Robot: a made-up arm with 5 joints.
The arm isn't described. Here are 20 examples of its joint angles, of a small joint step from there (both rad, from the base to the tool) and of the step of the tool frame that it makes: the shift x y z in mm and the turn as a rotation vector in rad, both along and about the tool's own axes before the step.
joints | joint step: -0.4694 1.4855 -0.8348 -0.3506 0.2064 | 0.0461 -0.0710 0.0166 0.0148 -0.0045
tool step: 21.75 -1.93 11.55 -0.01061 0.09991 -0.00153
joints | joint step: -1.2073 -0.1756 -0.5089 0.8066 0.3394 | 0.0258 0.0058 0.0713 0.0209 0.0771
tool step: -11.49 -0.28 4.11 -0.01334 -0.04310 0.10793
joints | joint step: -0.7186 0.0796 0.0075 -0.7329 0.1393 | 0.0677 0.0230 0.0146 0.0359 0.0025
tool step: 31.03 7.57 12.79 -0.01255 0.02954 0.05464
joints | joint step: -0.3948 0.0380 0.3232 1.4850 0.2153 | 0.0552 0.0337 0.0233 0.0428 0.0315
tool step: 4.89 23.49 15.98 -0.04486 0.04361 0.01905
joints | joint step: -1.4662 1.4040 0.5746 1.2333 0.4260 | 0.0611 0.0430 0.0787 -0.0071 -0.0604
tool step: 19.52 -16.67 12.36 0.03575 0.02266 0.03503
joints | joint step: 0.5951 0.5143 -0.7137 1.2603 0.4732 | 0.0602 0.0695 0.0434 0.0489 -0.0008
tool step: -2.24 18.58 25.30 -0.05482 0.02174 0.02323
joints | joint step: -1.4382 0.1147 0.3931 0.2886 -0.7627 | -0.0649 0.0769 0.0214 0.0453 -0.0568
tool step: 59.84 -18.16 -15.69 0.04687 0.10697 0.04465
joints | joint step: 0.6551 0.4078 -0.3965 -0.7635 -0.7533 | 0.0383 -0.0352 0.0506 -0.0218 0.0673
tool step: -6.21 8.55 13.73 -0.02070 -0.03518 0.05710
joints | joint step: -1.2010 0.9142 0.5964 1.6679 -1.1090 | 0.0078 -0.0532 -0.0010 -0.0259 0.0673
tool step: 1.42 -15.54 -11.75 0.03486 0.00587 0.04757
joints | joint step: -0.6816 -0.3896 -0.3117 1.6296 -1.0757 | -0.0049 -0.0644 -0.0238 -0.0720 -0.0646
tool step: 14.10 -26.59 -15.28 0.08837 0.04662 -0.07334
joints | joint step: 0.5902 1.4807 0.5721 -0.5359 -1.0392 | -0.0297 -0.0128 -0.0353 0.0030 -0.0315
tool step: -12.20 -2.23 3.21 -0.00358 -0.02403 -0.01569
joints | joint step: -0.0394 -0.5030 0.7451 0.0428 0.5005 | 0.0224 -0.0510 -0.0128 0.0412 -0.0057
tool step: 13.92 23.63 16.48 -0.04119 0.06172 -0.03152
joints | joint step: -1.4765 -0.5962 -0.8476 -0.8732 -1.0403 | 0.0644 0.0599 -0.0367 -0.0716 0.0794
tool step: -18.44 -5.98 6.43 0.02112 -0.12761 0.14313
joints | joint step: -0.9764 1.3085 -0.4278 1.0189 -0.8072 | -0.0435 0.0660 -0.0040 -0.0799 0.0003
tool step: -17.50 -14.58 -7.90 0.07211 -0.10768 0.09341
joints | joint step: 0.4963 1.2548 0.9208 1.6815 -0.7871 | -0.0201 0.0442 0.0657 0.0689 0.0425
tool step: 5.92 29.85 10.37 -0.11738 -0.01332 0.09809
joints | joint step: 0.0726 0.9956 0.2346 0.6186 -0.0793 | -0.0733 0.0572 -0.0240 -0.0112 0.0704
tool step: -6.34 -10.50 -16.07 -0.01514 -0.08679 0.12866
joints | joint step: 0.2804 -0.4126 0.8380 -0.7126 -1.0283 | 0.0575 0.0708 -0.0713 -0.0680 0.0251
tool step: 2.54 20.09 -6.82 -0.03200 -0.02179 0.11177
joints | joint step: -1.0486 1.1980 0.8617 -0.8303 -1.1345 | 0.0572 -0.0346 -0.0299 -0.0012 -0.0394
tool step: -18.80 31.95 -3.05 -0.06903 -0.04881 -0.05461
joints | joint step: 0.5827 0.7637 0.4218 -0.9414 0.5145 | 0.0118 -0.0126 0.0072 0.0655 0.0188
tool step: 22.93 -4.67 2.92 0.01613 0.06301 0.02890
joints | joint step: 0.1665 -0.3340 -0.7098 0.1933 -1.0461 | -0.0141 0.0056 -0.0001 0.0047 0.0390
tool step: 5.45 6.40 -2.99 -0.01522 0.00358 0.04663
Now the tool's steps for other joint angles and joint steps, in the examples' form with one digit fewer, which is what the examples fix.
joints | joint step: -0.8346 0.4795 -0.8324 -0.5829 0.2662 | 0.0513 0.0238 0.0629 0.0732 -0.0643
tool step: 23.5 -21.1 7.4 0.0571 0.0482 -0.0345
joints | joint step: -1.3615 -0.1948 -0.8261 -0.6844 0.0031 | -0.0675 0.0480 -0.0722 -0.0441 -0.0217
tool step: -7.5 4.1 -29.5 0.0377 -0.0373 0.0075
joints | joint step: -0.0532 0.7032 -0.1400 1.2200 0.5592 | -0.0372 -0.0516 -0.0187 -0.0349 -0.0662
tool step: -15.8 -10.4 -20.7 0.0509 -0.0275 -0.0937
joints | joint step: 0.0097 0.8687 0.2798 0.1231 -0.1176 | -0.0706 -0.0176 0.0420 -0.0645 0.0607
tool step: -45.4 -31.6 -26.1 0.0637 -0.1424 0.0666
